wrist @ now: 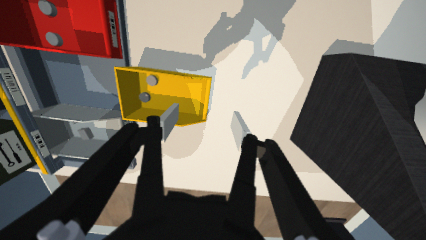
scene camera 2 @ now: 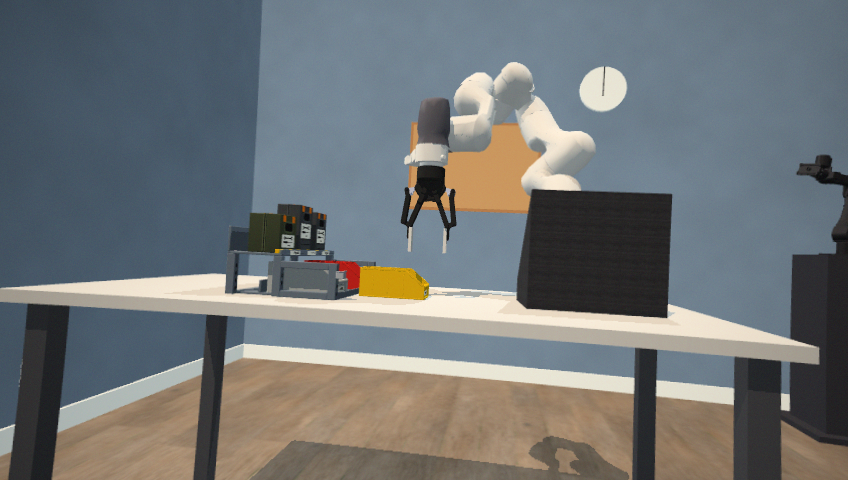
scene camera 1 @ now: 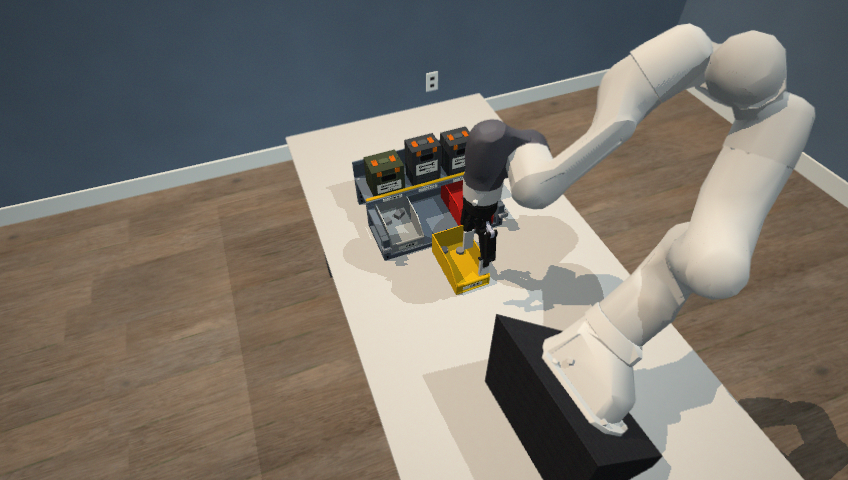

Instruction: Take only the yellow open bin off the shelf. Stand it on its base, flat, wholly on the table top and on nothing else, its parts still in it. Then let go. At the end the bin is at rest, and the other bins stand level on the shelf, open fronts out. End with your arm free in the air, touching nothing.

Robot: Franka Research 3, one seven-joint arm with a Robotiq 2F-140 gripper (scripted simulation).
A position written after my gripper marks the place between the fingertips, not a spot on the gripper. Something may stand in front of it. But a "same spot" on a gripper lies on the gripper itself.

Labels:
my gripper: wrist 205,115; scene camera 2; scene camera 1
yellow open bin: wrist; scene camera 2 387,282; scene camera 1
same spot on my gripper: (scene camera 1: pixel 488 250) = (scene camera 2: pixel 454 209)
same spot on yellow open bin: (scene camera 1: pixel 458 269) = (wrist: pixel 177 96)

